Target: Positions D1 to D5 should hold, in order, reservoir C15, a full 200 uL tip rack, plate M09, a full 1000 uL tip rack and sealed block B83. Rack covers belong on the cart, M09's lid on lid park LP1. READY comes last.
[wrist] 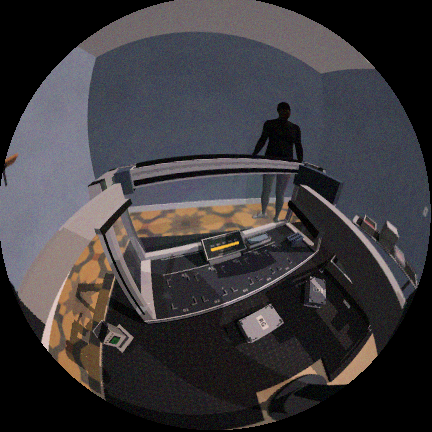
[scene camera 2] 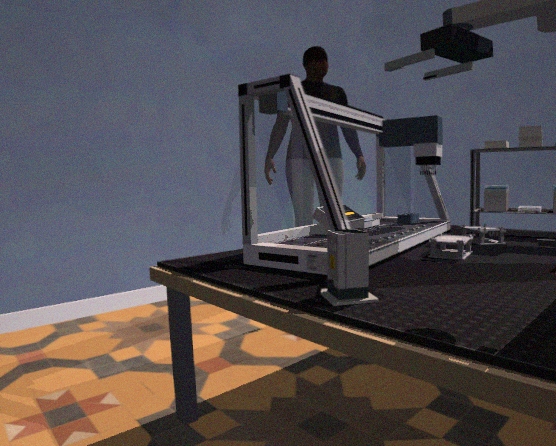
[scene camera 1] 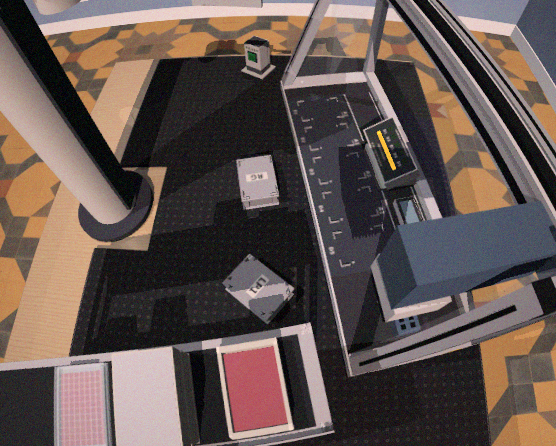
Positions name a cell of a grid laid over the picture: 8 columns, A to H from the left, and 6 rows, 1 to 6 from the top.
My gripper (scene camera 2: F1) holds nothing. Also in view: a red-topped reservoir (scene camera 1: D6) and a scanner post (scene camera 2: F4).
My gripper shows as well in the wrist view (wrist: D3). The scanner post also shows in scene camera 1 (scene camera 1: D1).
